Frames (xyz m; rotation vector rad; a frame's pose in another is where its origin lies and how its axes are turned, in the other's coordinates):
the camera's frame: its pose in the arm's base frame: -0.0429 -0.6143 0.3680 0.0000 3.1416 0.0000
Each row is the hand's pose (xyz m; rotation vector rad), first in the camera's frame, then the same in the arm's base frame.
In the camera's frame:
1: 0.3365 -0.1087 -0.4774 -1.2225 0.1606 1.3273
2: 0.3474 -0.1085 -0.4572 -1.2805 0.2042 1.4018
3: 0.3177 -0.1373 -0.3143 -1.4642 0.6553 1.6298
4: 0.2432 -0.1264 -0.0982 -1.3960 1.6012 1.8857
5: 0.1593 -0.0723 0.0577 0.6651 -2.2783 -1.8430
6: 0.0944 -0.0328 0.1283 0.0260 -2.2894 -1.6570
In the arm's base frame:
1: -0.3794 -0.7230 0.8454 -1.7350 -1.8569 -1.5980
2: -0.3903 -0.7228 0.8252 -1.7844 -1.7208 -1.6300
3: -0.3606 -0.7516 0.6823 -1.7561 -1.1223 -1.5777
4: -0.2861 -0.7407 0.4662 -1.5488 -0.3539 -1.1466
5: -0.2022 -0.6866 0.3103 -1.3340 0.1488 -0.4814
6: -0.1373 -0.6471 0.2397 -1.2420 0.3368 -0.0195

